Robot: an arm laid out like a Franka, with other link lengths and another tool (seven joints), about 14 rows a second.
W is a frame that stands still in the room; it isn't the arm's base.
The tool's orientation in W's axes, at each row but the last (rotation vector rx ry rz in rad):
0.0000 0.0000 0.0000
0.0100 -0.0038 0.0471
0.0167 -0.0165 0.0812
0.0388 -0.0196 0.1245
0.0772 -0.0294 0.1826
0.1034 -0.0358 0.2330
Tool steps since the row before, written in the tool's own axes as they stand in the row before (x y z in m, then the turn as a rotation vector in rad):
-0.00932 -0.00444 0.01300 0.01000 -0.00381 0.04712
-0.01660 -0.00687 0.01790 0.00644 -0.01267 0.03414
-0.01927 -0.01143 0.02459 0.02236 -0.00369 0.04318
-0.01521 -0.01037 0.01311 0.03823 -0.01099 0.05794
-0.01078 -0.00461 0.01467 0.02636 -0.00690 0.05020
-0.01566 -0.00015 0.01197 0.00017 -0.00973 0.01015
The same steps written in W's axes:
-0.00932 -0.00444 0.01300 0.01000 -0.00381 0.04712
-0.01632 -0.00782 0.01776 0.00691 -0.01270 0.03404
-0.01866 -0.01338 0.02407 0.02190 -0.00262 0.04349
-0.01402 -0.01269 0.01238 0.03830 -0.00848 0.05831
-0.01008 -0.00763 0.01389 0.02606 -0.00600 0.05047
-0.01547 -0.00500 0.01114 0.00219 -0.01046 0.00914

